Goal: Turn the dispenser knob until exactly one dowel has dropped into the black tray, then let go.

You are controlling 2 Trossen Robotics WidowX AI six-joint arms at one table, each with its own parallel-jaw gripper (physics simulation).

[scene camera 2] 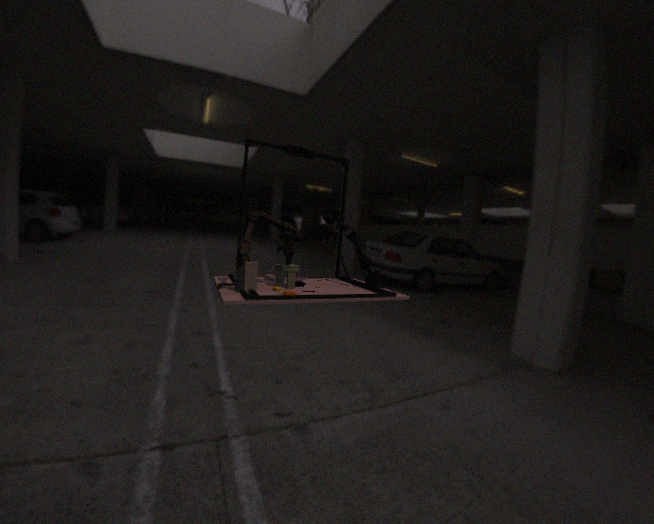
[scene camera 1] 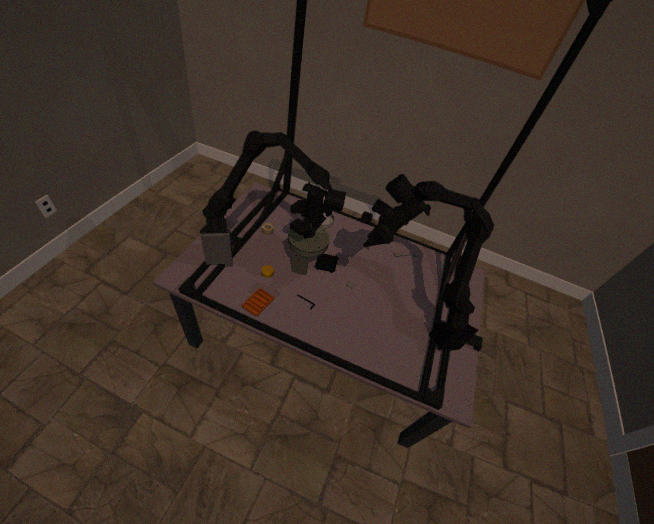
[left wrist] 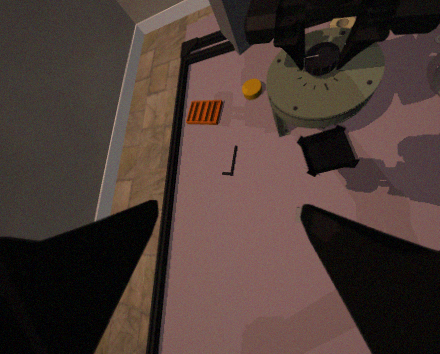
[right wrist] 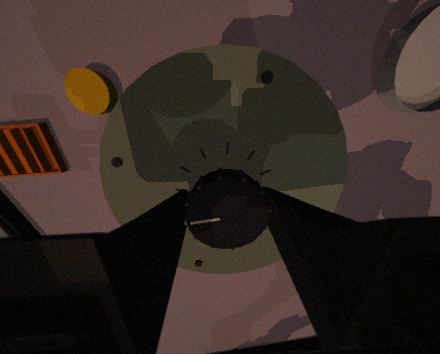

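Where they show: left gripper, fingertip midpoint: (scene camera 2: 324,244) (scene camera 1: 366,241) (left wrist: 230,209); right gripper, fingertip midpoint: (scene camera 2: 288,264) (scene camera 1: 309,235) (right wrist: 224,194); left arm's base at its link origin: (scene camera 2: 373,273) (scene camera 1: 457,326); right arm's base at its link origin: (scene camera 2: 246,266) (scene camera 1: 216,232).
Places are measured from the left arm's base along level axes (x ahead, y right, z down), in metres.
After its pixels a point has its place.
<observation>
The green round dispenser (scene camera 1: 308,248) @(x 0.478, y 0.371, z -0.031 m) (left wrist: 320,102) @(x 0.420, y 0.403, z -0.031 m) (right wrist: 310,165) @(x 0.436, y 0.486, z -0.031 m) stands on the table, with its black knob (left wrist: 323,59) @(x 0.457, y 0.433, z -0.060 m) (right wrist: 227,209) @(x 0.468, y 0.440, z -0.060 m) at the middle of the top. A white line marks the knob, and short dark tick marks lie around it. My right gripper (left wrist: 319,67) @(x 0.466, y 0.436, z -0.037 m) (right wrist: 224,194) @(x 0.466, y 0.436, z -0.037 m) comes from above and is shut on the knob, one finger on each side. The black tray (scene camera 1: 326,262) @(x 0.377, y 0.418, z 0.112 m) (left wrist: 329,151) @(x 0.381, y 0.416, z 0.112 m) lies beside the dispenser; no dowel can be made out in its dark inside. My left gripper (scene camera 1: 366,244) @(x 0.324, y 0.246, z -0.189 m) (left wrist: 230,209) @(x 0.324, y 0.246, z -0.189 m) is open and empty above the table, to the right of the tray in scene camera 1.
A yellow disc (scene camera 1: 266,271) @(x 0.632, y 0.373, z 0.095 m) (left wrist: 252,89) @(x 0.618, y 0.379, z 0.095 m) (right wrist: 88,91) @(x 0.627, y 0.383, z 0.095 m), an orange slatted rack (scene camera 1: 262,290) @(x 0.653, y 0.289, z 0.104 m) (left wrist: 193,113) @(x 0.686, y 0.215, z 0.099 m) and a black hex key (scene camera 1: 306,300) @(x 0.492, y 0.233, z 0.110 m) (left wrist: 234,161) @(x 0.488, y 0.237, z 0.110 m) lie on the table. A small cream ring-like piece (scene camera 1: 267,224) @(x 0.609, y 0.638, z 0.089 m) lies beyond. A pale round object (right wrist: 422,62) @(x 0.351, y 0.673, z 0.104 m) lies beside the dispenser.
</observation>
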